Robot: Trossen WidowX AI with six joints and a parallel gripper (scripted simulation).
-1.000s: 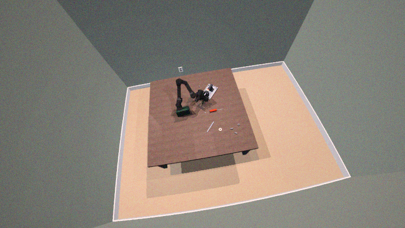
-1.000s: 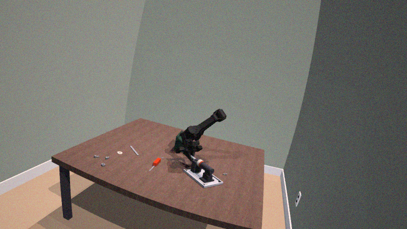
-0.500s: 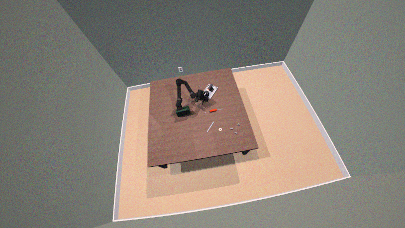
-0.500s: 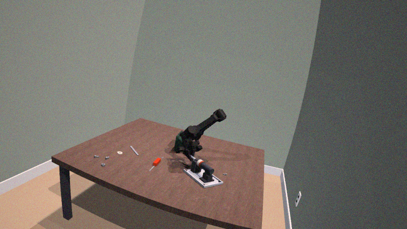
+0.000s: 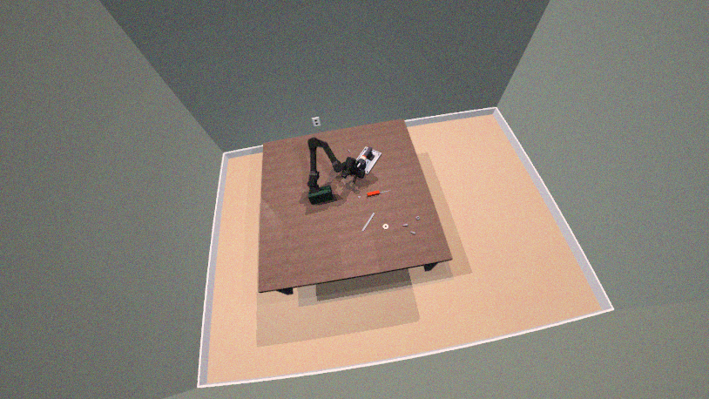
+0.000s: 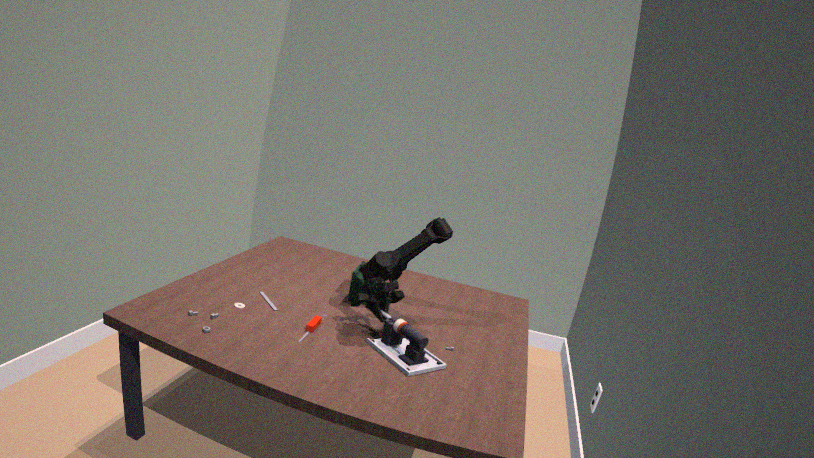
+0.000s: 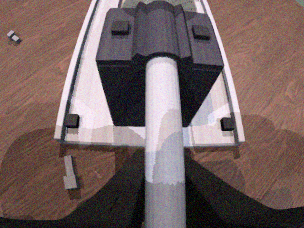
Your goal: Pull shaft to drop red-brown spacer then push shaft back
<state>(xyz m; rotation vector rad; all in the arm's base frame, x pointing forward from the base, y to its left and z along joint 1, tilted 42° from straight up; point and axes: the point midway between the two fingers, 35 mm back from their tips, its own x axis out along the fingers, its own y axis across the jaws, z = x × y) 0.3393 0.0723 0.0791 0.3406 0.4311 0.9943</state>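
Right now my gripper tip is 4 cm short of the shaft, 5 cm to the right of it and 2 cm below it. The rest, counted from my gripper tip: red-brown spacer 7 cm ahead, 7 cm to the left, 2 cm above; then orange-handled screwdriver 11 cm ahead, 22 cm to the right, 5 cm below.
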